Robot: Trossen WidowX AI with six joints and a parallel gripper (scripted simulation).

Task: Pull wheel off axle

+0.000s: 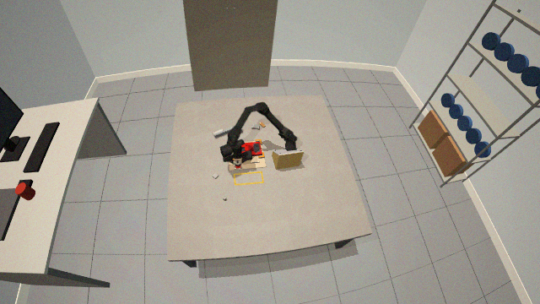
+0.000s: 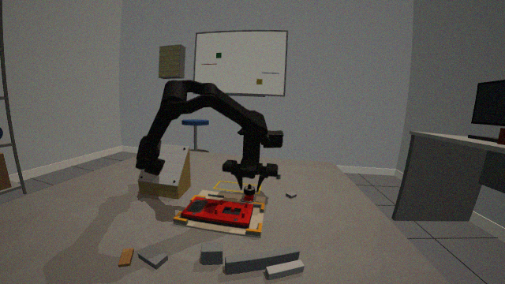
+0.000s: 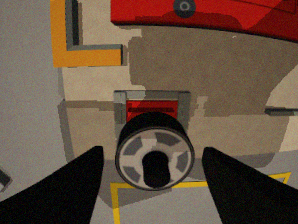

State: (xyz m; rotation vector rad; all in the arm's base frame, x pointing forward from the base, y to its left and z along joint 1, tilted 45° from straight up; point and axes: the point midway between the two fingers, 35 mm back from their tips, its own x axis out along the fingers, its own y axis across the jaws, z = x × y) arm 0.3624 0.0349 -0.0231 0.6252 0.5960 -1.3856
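My gripper tip is right at the dark wheel.
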